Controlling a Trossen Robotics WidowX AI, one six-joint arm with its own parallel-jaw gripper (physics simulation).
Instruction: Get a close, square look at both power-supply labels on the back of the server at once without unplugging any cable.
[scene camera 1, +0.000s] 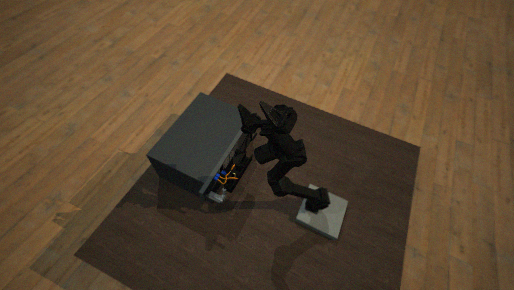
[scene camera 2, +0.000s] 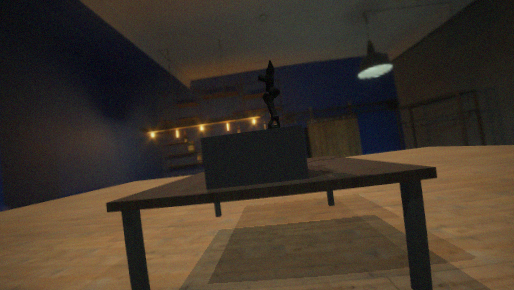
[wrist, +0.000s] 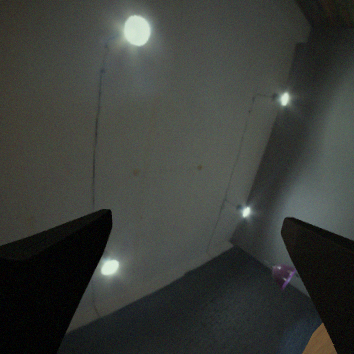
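Where they show: gripper, between the fingertips: (scene camera 1: 248, 103) (scene camera 2: 269, 62) (wrist: 198, 222); arm's base, origin of its link: (scene camera 1: 312, 205).
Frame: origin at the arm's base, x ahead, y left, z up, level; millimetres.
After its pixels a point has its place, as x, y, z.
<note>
The server (scene camera 1: 192, 132) @(657, -18, 191) (scene camera 2: 255, 159) @(765, -36, 70) is a dark grey box on the table. In scene camera 1 its cabled back faces the arm, with orange cables (scene camera 1: 231, 176) @(396, 90, 144) and blue plugs (scene camera 1: 220, 176) @(430, 126, 181) near its lower corner and dark parts farther up. The power-supply labels cannot be made out in scene camera 1 and do not show in scene camera 2 or the wrist view. My gripper (scene camera 1: 251, 105) @(319, 110, 693) (scene camera 2: 270, 63) @(319, 110, 693) (wrist: 198, 222) @(319, 110, 693) is open and empty, raised above the level of the server's top, with its fingers pointing up. The wrist view faces the ceiling (wrist: 165, 125).
The arm stands on a pale square base plate (scene camera 1: 336, 226) @(-131, 48, 0) on the dark table (scene camera 1: 370, 165) @(-230, -380, -34) (scene camera 2: 165, 198) @(836, -408, -39), across from the server's back. A light grey piece (scene camera 1: 217, 196) @(415, 191, 113) lies at the server's near back corner. A lamp (scene camera 2: 375, 71) hangs beyond the table.
</note>
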